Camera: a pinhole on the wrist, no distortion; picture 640 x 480 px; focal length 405.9 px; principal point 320.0 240.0 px. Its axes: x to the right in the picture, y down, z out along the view. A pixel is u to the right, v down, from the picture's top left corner.
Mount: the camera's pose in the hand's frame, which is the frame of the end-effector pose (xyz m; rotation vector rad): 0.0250 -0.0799 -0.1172 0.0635 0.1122 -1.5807
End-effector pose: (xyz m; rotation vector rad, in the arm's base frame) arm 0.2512 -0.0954 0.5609 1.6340 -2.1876 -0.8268
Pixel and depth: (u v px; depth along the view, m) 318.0 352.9 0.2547
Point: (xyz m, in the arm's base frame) 0.2297 -0.1774 0.3792
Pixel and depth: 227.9 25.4 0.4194
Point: 0.1600 0.1573 0.3108
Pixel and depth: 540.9 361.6 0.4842
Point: 0.3237 -0.2530 0.0419
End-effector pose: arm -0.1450 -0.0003 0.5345 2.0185 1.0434 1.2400
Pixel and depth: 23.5 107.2 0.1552
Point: -0.0989 -0.0280 0.5156
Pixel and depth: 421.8 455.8 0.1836
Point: -0.1071 0.1839 0.4585
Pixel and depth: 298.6 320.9 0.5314
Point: 0.2290 0.1629 0.3440
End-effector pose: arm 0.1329 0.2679 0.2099 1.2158 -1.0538 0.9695
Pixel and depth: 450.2 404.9 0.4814
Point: 0.4348 -0.0943 0.3815
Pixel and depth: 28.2 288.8 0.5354
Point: -0.1192 -0.1567 0.3954
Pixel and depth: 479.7 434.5 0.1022
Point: 0.2808 0.2768 0.2516
